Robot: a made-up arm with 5 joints.
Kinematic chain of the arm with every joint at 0, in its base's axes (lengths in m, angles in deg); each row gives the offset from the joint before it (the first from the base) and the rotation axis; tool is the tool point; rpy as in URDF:
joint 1: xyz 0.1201 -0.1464 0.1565 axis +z
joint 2: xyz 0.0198 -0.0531 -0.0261 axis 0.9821 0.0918 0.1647
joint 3: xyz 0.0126 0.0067 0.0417 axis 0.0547 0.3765 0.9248
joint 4: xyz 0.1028 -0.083 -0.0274 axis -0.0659 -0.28 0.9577
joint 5: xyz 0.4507 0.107 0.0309 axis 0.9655 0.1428 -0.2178
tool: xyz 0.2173 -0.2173 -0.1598 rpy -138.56 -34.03 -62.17
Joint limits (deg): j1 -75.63..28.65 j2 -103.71..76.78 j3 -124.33..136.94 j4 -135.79..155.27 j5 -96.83..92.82
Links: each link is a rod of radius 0.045 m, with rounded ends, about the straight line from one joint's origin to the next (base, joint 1, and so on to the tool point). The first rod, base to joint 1, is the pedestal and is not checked.
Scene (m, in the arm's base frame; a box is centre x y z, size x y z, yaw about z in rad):
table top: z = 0
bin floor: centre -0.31 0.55 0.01 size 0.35 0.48 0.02 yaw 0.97
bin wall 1: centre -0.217 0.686 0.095 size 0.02 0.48 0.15 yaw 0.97
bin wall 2: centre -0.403 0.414 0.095 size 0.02 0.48 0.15 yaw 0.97
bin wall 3: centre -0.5 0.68 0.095 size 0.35 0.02 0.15 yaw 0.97
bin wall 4: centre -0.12 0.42 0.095 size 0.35 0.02 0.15 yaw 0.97
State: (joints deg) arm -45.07 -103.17 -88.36 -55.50 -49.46
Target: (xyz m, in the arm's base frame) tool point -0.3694 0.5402 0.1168
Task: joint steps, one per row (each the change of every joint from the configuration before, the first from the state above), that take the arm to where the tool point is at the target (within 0.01 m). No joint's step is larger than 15 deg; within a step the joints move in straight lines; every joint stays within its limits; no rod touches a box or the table.
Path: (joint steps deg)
1: -4.49 -0.17 -10.65 0.18 -8.62
2: -4.49 -0.17 -10.65 0.18 -8.63
3: -4.49 -0.16 -10.65 0.17 -8.62

